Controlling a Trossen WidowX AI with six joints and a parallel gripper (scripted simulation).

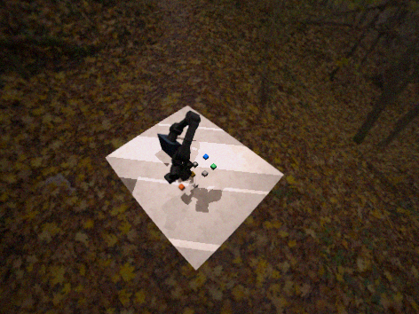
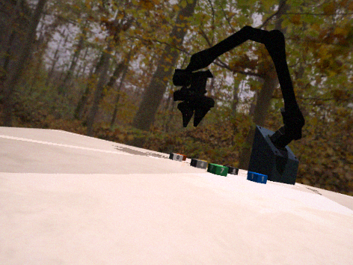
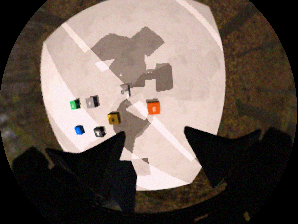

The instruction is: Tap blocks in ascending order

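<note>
My gripper tip is 6 cm short of the white block, 7 cm to the right of it and 11 cm above it. From my gripper tip the other things lie so: orange block: 1 cm to the right, 11 cm below; grey block: 5 cm ahead, 18 cm to the left, 11 cm below; yellow block: 1 cm behind, 11 cm to the left, 11 cm below.
</note>
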